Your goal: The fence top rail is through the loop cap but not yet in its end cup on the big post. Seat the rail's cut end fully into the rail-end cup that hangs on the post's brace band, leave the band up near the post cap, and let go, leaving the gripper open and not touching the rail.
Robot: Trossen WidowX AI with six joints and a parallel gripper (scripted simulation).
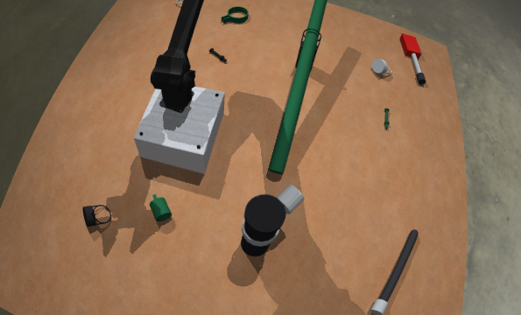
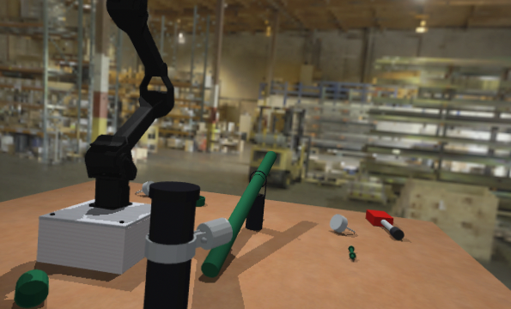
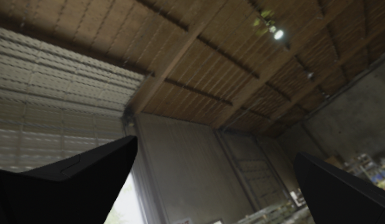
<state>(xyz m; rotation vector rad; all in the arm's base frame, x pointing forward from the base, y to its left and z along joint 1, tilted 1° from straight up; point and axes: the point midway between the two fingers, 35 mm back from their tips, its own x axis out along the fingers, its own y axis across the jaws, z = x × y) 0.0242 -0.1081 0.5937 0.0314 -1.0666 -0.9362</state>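
The grey rail-end cup lies 30 cm ahead of my gripper tip, 2 cm to the right of it and 59 cm below it. The rest, counted from my gripper tip: green cap: 5 cm ahead, 10 cm to the right, 69 cm below; then line post: 22 cm ahead, 44 cm to the left, 60 cm below; then green bolt: 49 cm ahead, 38 cm to the left, 70 cm below.
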